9 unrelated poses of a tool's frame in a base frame.
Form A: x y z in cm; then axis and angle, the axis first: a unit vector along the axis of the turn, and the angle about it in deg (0 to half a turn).
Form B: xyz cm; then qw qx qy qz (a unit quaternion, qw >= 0). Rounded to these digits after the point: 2 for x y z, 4 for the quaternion.
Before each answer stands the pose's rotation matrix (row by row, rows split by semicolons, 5 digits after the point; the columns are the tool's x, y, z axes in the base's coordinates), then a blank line. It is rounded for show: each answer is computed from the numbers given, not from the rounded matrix.
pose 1, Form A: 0.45 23.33 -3.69 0.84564 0.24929 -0.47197 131.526
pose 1, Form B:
0.52622 0.70391 -0.47708; -0.00278 -0.55962 -0.82875; -0.85034 0.43743 -0.29253

0.45 23.33 -3.69 0.4105 0.7711 0.2273 -0.4304
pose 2, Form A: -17.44 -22.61 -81.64 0.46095 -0.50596 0.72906 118.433
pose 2, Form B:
-0.16249 -0.98538 0.05114; 0.29685 -0.09825 -0.94986; 0.94100 -0.13916 0.30848

-17.44 -22.61 -81.64 0.5118 0.3960 -0.4347 0.6263
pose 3, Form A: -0.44 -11.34 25.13 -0.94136 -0.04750 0.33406 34.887
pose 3, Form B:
0.97954 -0.18303 -0.08368; 0.19910 0.82069 0.53557; -0.02935 -0.54127 0.84034

-0.44 -11.34 25.13 0.9540 -0.2822 -0.0142 0.1001
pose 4, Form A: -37.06 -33.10 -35.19 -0.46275 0.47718 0.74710 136.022
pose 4, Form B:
-0.35137 -0.89849 -0.26316; 0.13906 -0.32805 0.93437; -0.92585 0.29172 0.24021

-37.06 -33.10 -35.19 0.3744 -0.4291 0.4425 0.6928
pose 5, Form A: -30.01 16.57 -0.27 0.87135 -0.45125 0.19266 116.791
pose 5, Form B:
0.65074 -0.74241 -0.15927; -0.39845 -0.15533 -0.90394; 0.64635 0.65169 -0.39689

-30.01 16.57 -0.27 0.5241 0.7421 -0.3843 0.1641
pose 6, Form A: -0.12 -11.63 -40.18 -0.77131 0.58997 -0.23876 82.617
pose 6, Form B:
0.64698 -0.15980 0.74558; -0.63336 0.43184 0.64216; -0.42459 -0.88768 0.17818

-0.12 -11.63 -40.18 0.7512 -0.5092 0.3894 -0.1576
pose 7, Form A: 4.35 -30.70 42.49 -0.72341 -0.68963 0.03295 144.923
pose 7, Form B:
0.13322 0.88823 -0.43966; 0.92610 0.04642 0.37441; 0.35297 -0.45705 -0.81641

4.35 -30.70 42.49 0.3013 -0.6898 -0.6576 0.0314
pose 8, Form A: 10.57 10.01 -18.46 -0.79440 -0.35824 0.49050 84.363
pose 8, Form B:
0.66731 -0.23150 -0.70789; 0.74476 0.21396 0.63210; 0.00513 -0.94902 0.31518

10.57 10.01 -18.46 0.7410 -0.5334 -0.2406 0.3294
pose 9, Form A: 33.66 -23.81 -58.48 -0.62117 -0.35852 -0.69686 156.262
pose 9, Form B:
-0.17634 0.70709 0.68479; 0.14604 -0.66920 0.72859; 0.97344 0.22848 0.01474

33.66 -23.81 -58.48 0.2057 -0.6079 -0.3509 -0.6820
